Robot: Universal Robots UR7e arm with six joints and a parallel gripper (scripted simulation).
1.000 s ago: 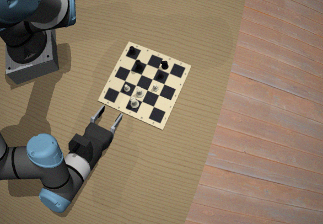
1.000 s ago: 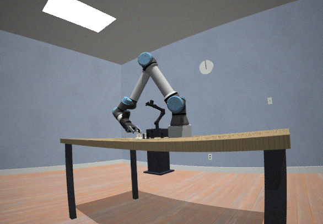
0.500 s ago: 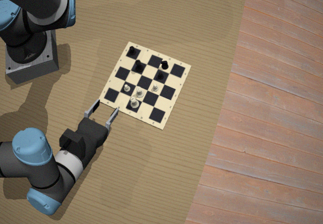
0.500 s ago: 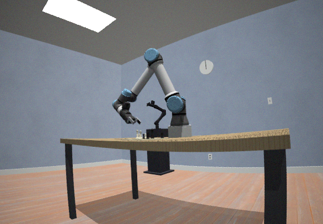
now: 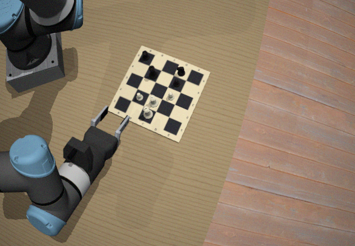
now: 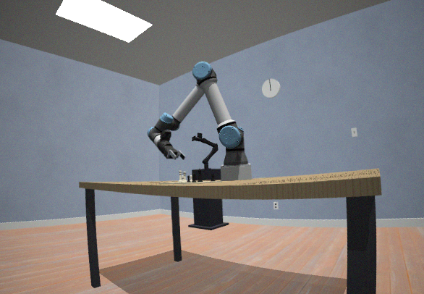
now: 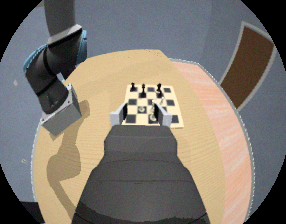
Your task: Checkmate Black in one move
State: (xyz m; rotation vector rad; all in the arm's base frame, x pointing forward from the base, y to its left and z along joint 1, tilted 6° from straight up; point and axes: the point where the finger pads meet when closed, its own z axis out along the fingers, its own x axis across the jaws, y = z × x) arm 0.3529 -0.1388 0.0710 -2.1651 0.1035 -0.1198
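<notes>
Right now my hand is 6 cm short of the chessboard, 14 cm to the right of it and 14 cm above it. Also, from my hand: dark chess piece 3 cm ahead, 17 cm to the left, 11 cm below.
</notes>
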